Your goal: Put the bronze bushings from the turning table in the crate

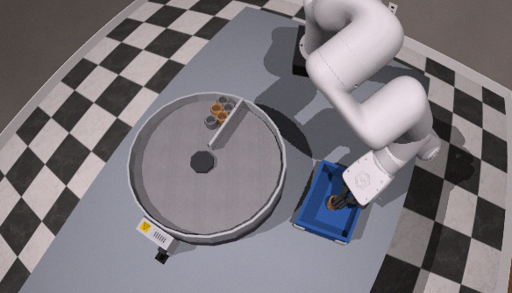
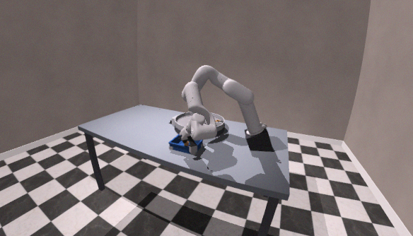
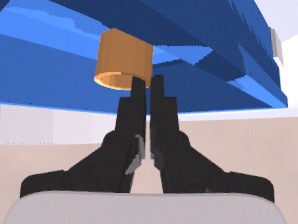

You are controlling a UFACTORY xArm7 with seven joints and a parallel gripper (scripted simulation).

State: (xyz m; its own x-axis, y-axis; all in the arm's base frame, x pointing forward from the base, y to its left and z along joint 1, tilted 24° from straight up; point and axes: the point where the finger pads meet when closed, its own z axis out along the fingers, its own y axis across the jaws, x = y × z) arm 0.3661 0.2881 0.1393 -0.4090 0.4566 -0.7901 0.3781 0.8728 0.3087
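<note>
The blue crate lies 40 mm below my hand and 10 mm to the right of it. The rest, counted from my hand: turning table: 340 mm to the right, 120 mm ahead, 10 mm below.
</note>
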